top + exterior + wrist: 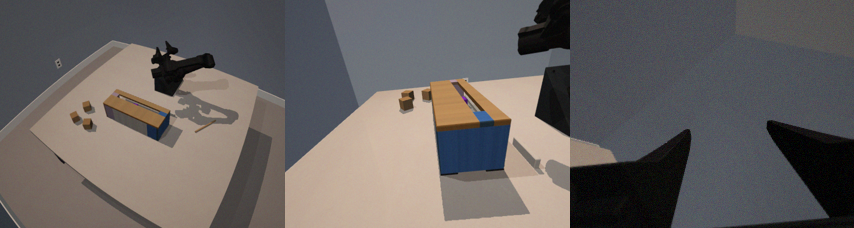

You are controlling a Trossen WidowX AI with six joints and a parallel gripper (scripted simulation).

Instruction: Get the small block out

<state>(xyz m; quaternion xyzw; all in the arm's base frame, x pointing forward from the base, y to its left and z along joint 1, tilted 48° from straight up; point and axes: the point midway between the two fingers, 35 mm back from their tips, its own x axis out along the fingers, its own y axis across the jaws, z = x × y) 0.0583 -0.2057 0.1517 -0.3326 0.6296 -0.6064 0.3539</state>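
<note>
The box is 31 cm ahead of my gripper tip, 3 cm to the left of it and 30 cm below it. The rest, counted from my gripper tip: purple block 33 cm ahead, 1 cm to the left, 28 cm below; thin wooden stick 16 cm ahead, 43 cm to the left, 36 cm below.
</note>
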